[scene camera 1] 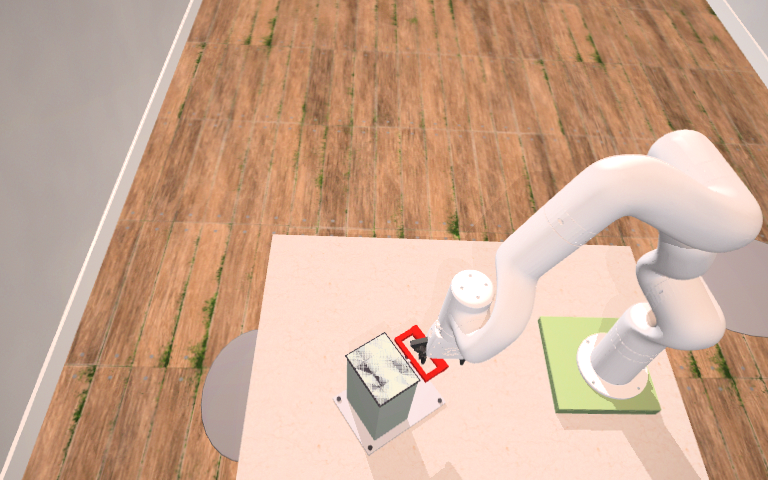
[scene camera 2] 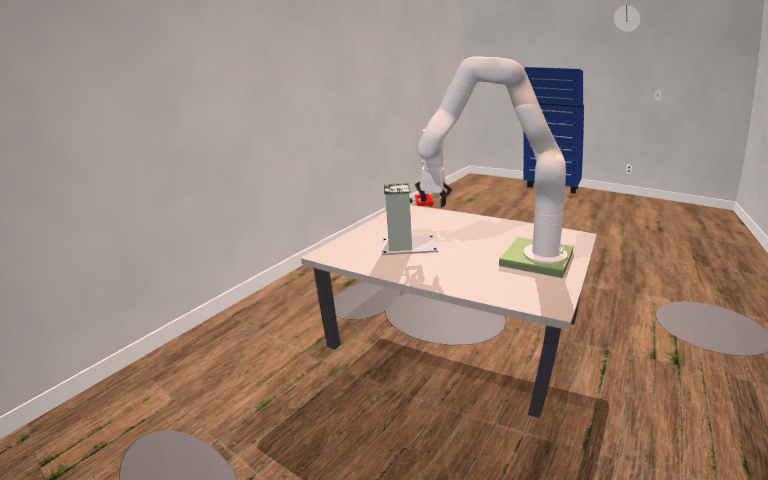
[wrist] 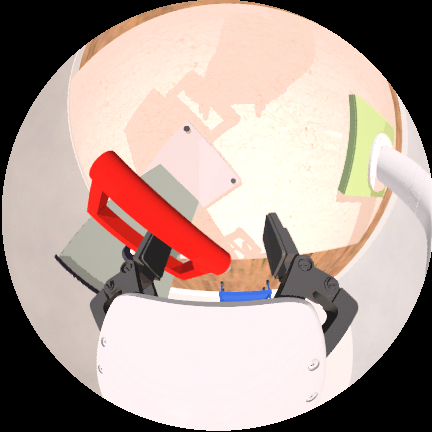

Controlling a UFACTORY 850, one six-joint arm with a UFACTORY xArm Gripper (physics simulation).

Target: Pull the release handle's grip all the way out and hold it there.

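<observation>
The release handle's red grip point(scene camera 1: 434, 371) point(scene camera 2: 424, 200) point(wrist: 160, 205) is a rectangular loop with a thick rounded outer bar. It stands close beside the upper part of a grey-green column point(scene camera 1: 373, 401) point(scene camera 2: 399, 220) point(wrist: 90, 245). My gripper point(scene camera 1: 441, 359) point(scene camera 2: 433, 201) point(wrist: 213, 229) is open and points down at the grip. In the wrist view the left finger overlaps the loop's opening, its tip partly hidden by the outer bar. The right finger is outside the loop, well apart from it. The link between grip and column is mostly hidden.
The column stands on a pale base plate point(scene camera 1: 425, 399) point(scene camera 2: 421, 244) point(wrist: 212, 162) with dark bolts, on the pale table point(scene camera 1: 317, 283) point(scene camera 2: 475, 283). The arm's base sits on a green block point(scene camera 1: 566, 390) point(scene camera 2: 523, 262) point(wrist: 357, 175) to the right. A blue cabinet point(scene camera 2: 569, 124) stands behind.
</observation>
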